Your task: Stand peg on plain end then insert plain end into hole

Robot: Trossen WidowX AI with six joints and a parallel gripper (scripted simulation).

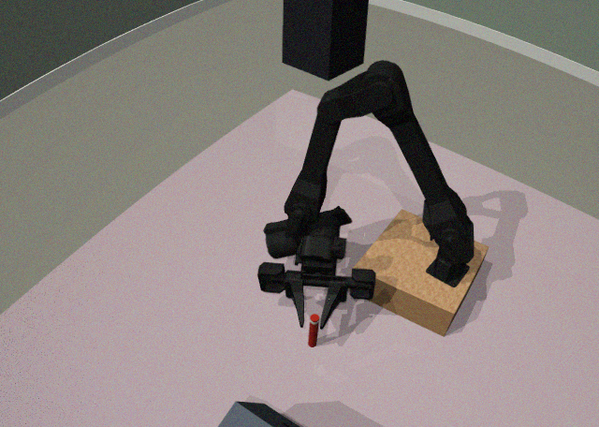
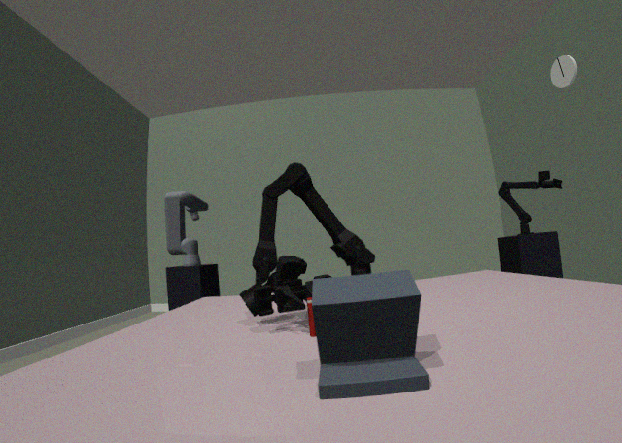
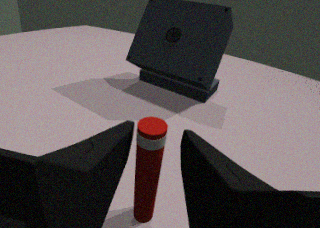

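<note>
Now: gripper tip 10 mm past the red peg and 10 mm above it. Also, from my gripper tip: sloped panel: 190 mm ahead, 100 mm to the left, 10 mm above.
</note>
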